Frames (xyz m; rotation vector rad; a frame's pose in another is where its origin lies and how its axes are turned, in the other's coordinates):
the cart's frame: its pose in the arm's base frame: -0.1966 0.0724 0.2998 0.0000 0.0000 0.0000
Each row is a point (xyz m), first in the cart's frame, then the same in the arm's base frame.
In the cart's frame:
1: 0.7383 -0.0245 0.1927
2: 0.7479 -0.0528 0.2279
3: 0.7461 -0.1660 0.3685
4: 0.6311 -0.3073 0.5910
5: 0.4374 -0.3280 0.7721
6: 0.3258 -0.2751 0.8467
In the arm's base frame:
1: 0.5417 0.0479 0.4925
2: 0.5513 0.0196 0.5277
3: 0.5495 -0.0936 0.6683
4: 0.4345 -0.2349 0.8908
5: 0.2408 -0.2556 1.0719
6: 0.1292 -0.2027 1.1465

